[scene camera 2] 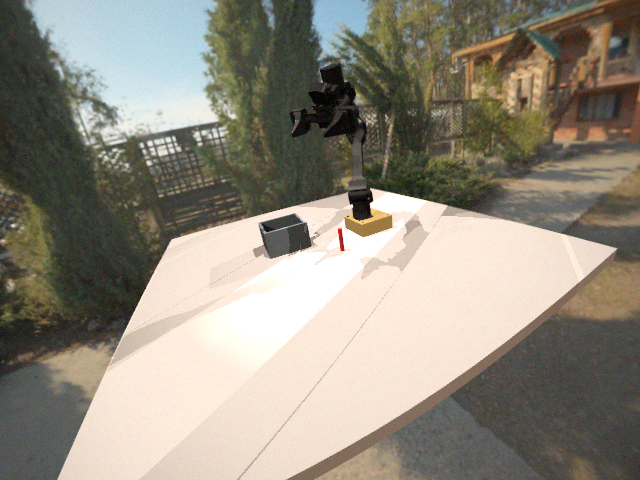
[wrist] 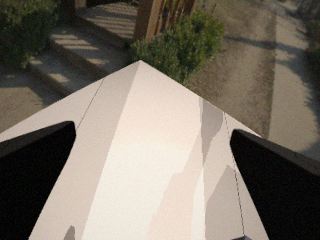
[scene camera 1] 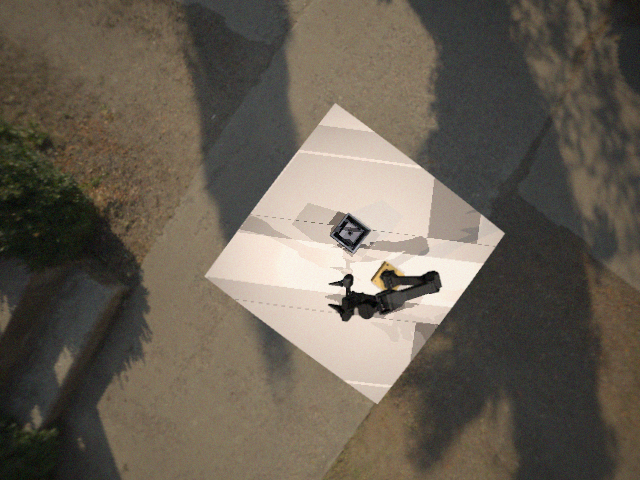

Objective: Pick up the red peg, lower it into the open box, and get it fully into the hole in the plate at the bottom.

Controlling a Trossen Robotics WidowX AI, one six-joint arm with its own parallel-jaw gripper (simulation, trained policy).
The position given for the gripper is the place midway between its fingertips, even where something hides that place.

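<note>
The gripper [scene camera 2: 307, 135] is visible in the scene, and the wrist view shows the gripper [wrist: 155, 132] too, as does scene camera 1, with the gripper [scene camera 1: 328, 294]. A grey box [scene camera 2: 289, 233] can also be seen.
</note>
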